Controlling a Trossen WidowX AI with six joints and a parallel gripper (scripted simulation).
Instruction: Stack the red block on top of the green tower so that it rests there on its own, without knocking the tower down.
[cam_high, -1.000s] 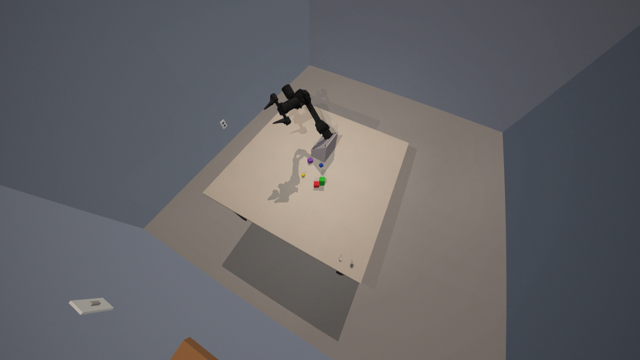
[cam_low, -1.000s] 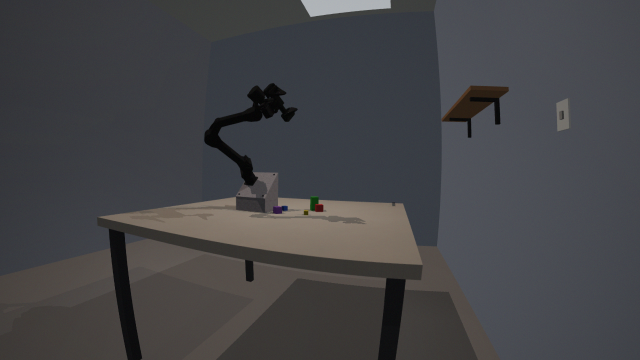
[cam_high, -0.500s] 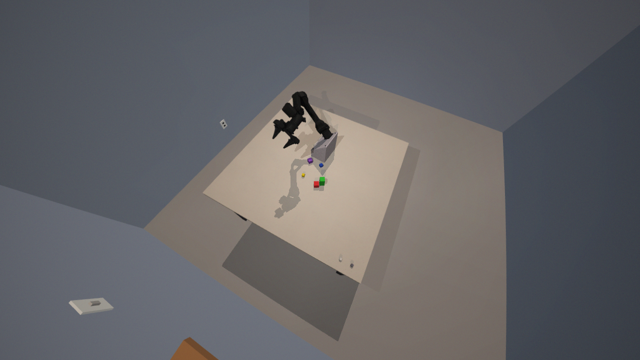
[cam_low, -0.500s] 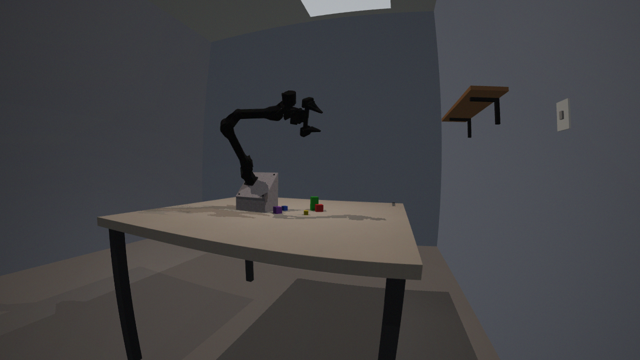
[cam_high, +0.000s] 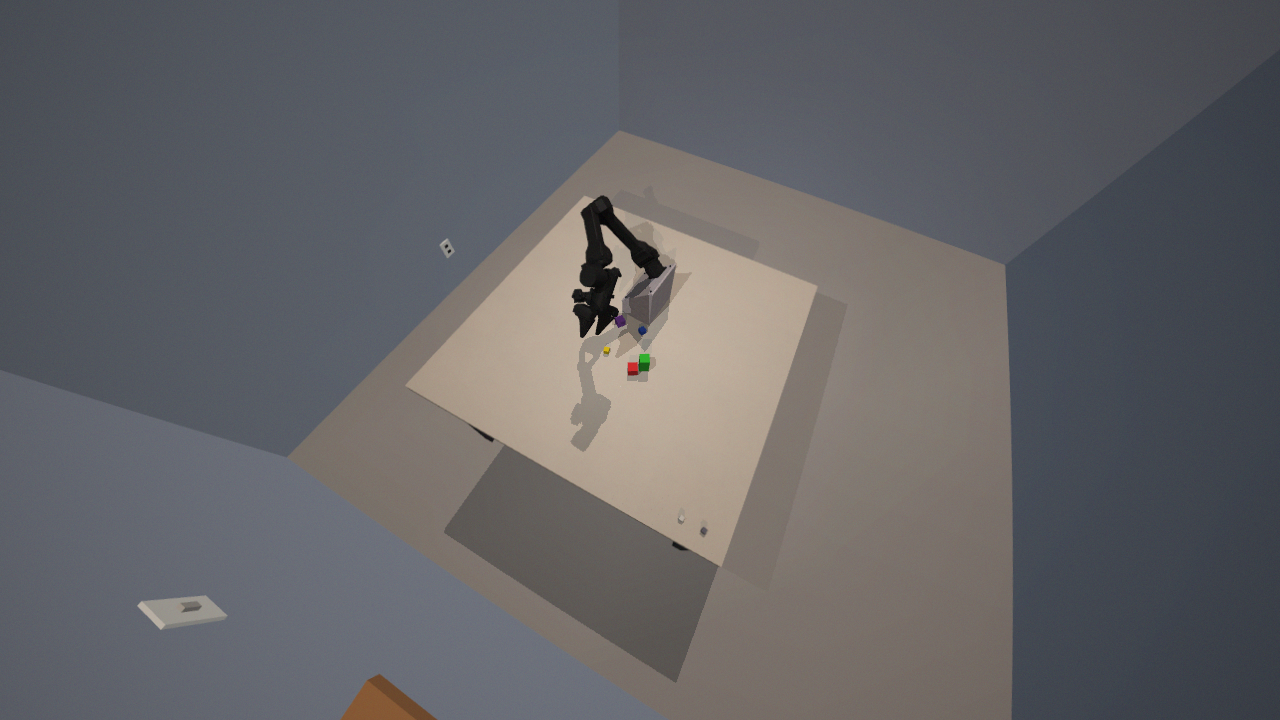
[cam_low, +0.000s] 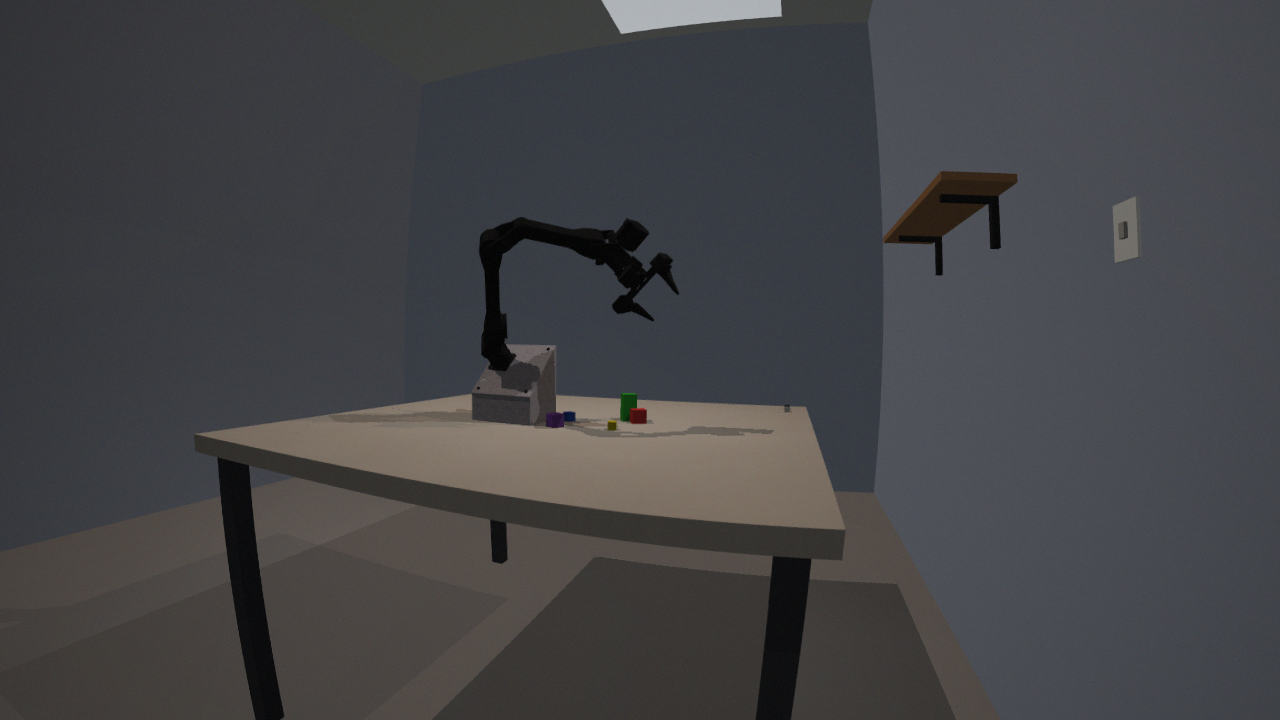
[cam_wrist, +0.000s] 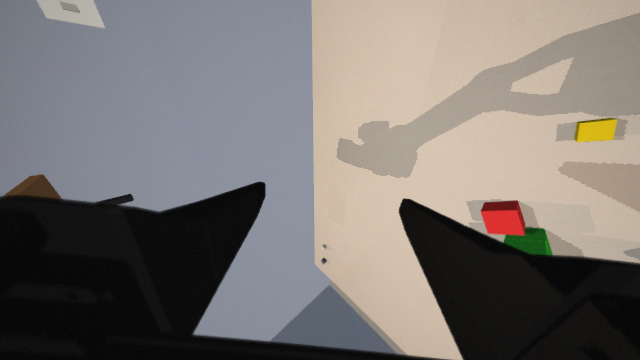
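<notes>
Now: gripper tip 29 cm above the red block, 11 cm past it and 10 cm to the right of it. Also, from my gripper tip: purple cube 29 cm below, 27 cm behind, 8 cm to the right; yellow cube 30 cm below, 12 cm behind, 4 cm to the right; blue cube 29 cm below, 29 cm behind, 2 cm to the left.
</notes>
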